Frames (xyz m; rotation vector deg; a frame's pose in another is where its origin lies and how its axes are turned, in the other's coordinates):
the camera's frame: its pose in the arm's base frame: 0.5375 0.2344 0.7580 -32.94 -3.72 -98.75
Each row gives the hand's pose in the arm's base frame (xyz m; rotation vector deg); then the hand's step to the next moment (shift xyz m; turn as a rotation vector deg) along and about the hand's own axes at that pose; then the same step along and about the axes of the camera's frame.
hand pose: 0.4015 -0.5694 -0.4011 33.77 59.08 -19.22
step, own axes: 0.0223 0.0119 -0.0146 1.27 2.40 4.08
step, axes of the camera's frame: -0.0264 0.0075 -0.0101 0.38 4.24 2.43
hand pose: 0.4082 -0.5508 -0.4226 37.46 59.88 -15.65
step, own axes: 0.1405 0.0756 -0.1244 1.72 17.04 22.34
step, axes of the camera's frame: -0.1923 0.0170 -0.0604 2.28 20.46 19.19
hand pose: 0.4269 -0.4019 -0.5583 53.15 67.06 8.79
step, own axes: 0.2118 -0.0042 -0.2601 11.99 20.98 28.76
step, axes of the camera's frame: -0.2869 -0.1359 -0.1084 -4.97 30.78 20.95
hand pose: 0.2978 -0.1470 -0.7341 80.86 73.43 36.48
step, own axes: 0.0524 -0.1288 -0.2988 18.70 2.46 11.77
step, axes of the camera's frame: -0.1038 -0.2974 -0.0968 -16.70 13.73 5.18
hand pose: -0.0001 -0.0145 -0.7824 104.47 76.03 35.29
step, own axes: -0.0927 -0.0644 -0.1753 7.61 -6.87 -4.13
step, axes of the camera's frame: 0.0674 -0.1952 -0.0286 -9.52 -5.44 -1.42
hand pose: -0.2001 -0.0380 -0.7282 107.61 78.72 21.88
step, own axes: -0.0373 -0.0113 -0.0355 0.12 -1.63 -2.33
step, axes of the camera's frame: 0.0309 -0.0427 -0.0016 -0.69 -2.76 -0.12
